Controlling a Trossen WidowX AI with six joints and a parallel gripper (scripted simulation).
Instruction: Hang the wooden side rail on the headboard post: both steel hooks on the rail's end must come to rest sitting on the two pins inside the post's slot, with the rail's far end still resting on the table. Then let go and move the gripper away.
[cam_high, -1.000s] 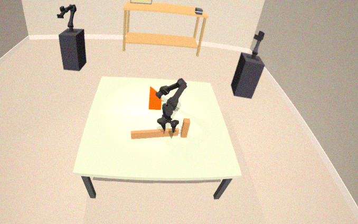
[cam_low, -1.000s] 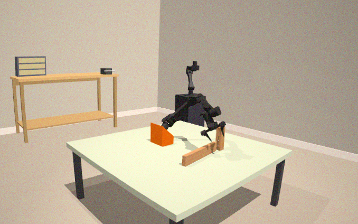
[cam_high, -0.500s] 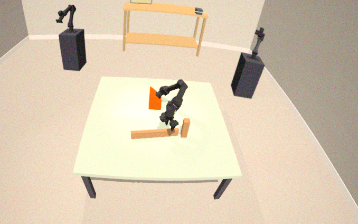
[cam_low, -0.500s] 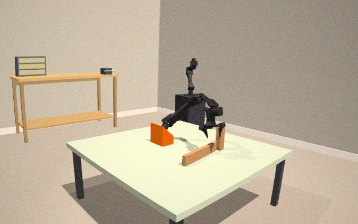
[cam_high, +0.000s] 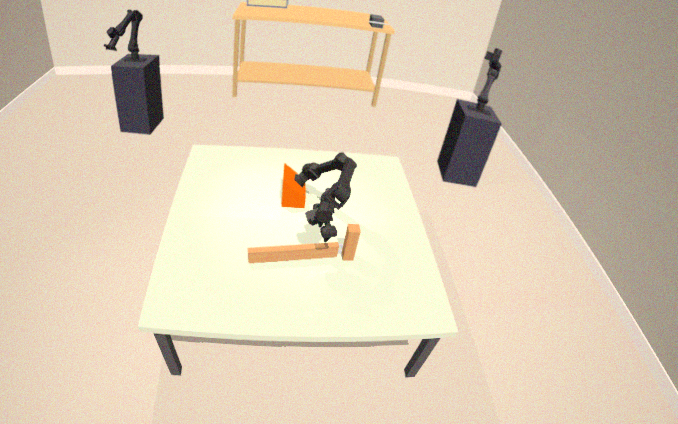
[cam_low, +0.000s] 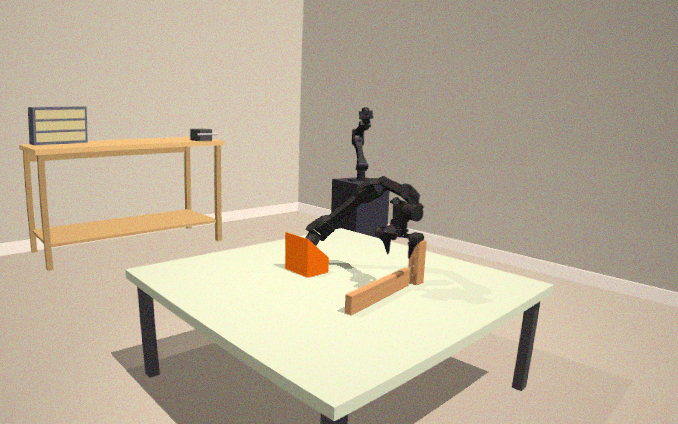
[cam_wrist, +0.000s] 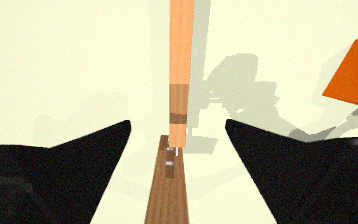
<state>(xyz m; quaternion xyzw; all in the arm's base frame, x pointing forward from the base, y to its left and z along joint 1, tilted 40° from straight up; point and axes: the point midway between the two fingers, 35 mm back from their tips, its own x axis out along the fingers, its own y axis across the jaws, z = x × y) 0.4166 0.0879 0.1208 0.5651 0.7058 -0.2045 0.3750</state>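
Now: the upright headboard post 130 mm to the left of my gripper tip, 50 mm below it and 20 mm behind it.
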